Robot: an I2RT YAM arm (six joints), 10 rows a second.
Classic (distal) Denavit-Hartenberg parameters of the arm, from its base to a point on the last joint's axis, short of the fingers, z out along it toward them. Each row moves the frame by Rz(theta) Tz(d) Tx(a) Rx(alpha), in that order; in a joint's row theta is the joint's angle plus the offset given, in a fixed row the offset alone. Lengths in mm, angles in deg.
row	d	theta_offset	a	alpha
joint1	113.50	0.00	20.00	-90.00
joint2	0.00	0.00	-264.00	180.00
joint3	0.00	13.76	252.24	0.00
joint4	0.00	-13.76	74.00	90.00
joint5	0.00	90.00	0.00	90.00
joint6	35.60	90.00	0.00	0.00
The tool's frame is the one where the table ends.
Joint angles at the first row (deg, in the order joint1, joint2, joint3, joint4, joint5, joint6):
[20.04, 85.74, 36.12, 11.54, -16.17, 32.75]
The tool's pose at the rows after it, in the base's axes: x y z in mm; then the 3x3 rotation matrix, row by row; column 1 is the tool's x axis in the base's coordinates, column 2 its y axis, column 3 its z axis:
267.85, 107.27, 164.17; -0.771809, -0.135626, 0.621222; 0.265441, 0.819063, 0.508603; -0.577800, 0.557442, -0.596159
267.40, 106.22, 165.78; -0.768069, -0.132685, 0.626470; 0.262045, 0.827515, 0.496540; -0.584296, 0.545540, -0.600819
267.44, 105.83, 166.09; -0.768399, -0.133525, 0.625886; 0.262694, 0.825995, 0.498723; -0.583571, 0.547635, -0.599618
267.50, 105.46, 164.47; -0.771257, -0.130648, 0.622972; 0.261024, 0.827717, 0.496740; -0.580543, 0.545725, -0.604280
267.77, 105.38, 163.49; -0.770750, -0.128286, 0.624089; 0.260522, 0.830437, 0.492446; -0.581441, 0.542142, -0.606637
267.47, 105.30, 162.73; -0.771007, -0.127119, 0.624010; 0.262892, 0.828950, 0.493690; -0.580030, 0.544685, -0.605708
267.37, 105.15, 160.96; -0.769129, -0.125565, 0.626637; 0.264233, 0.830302, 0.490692; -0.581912, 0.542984, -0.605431
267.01, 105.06, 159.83; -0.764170, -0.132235, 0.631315; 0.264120, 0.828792, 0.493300; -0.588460, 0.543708, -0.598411
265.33, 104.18, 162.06; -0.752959, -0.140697, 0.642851; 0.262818, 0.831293, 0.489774; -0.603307, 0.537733, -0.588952
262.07, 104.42, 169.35; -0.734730, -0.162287, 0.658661; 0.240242, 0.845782, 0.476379; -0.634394, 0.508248, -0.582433
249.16, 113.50, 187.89; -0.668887, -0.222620, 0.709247; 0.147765, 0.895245, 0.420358; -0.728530, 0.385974, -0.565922
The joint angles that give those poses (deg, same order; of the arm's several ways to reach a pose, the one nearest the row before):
[19.94, 85.03, 36.08, 10.74, -15.44, 32.14]
[19.86, 84.55, 36.21, 9.94, -14.72, 31.64]
[19.76, 84.49, 36.21, 9.91, -14.94, 31.65]
[19.69, 84.74, 36.13, 9.89, -14.94, 31.55]
[19.69, 84.95, 36.10, 10.01, -14.68, 31.46]
[19.68, 85.00, 35.91, 10.30, -14.76, 31.63]
[19.69, 85.25, 35.62, 10.91, -14.53, 31.65]
[19.69, 85.34, 35.17, 11.98, -14.58, 31.53]
[19.69, 84.50, 34.72, 12.37, -14.16, 31.12]
[20.13, 82.52, 34.78, 11.07, -12.74, 29.37]
[23.75, 77.41, 34.98, 7.77, -5.69, 24.00]

